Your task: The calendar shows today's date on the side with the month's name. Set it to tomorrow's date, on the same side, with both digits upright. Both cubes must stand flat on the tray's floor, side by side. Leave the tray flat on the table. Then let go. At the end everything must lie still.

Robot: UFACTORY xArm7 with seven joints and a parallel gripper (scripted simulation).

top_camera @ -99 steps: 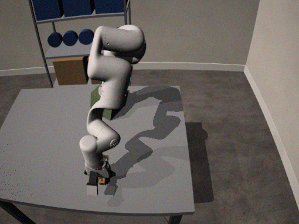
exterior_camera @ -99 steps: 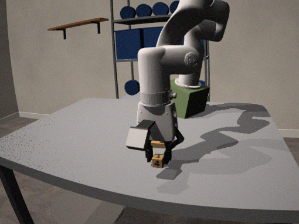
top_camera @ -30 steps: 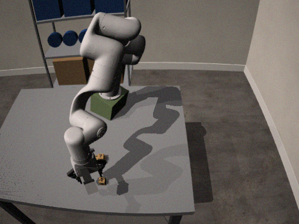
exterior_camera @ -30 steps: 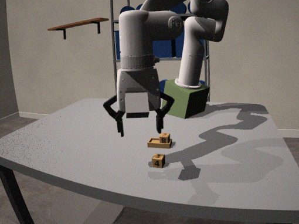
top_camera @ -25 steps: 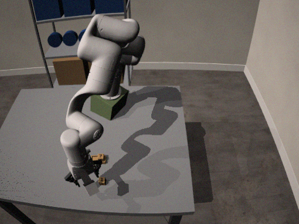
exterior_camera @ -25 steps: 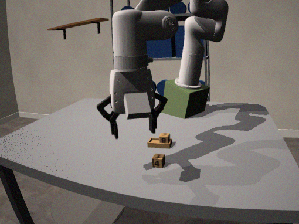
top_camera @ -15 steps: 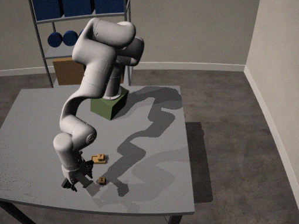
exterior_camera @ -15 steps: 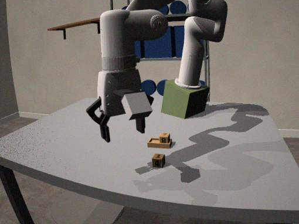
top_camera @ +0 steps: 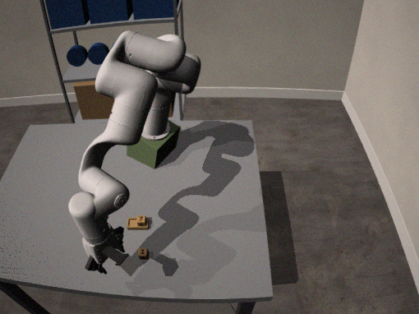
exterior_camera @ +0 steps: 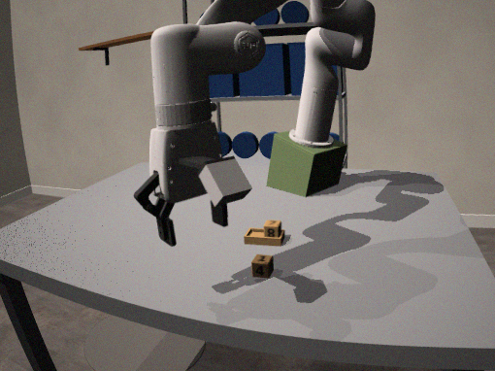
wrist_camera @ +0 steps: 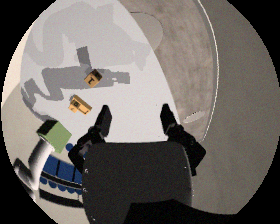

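The cube lies 100 mm below my hand, 90 mm to the left of it and 70 mm behind it. Also, from my hand: wooden calendar tray (200 mm behind, 100 mm below, 70 mm to the left).
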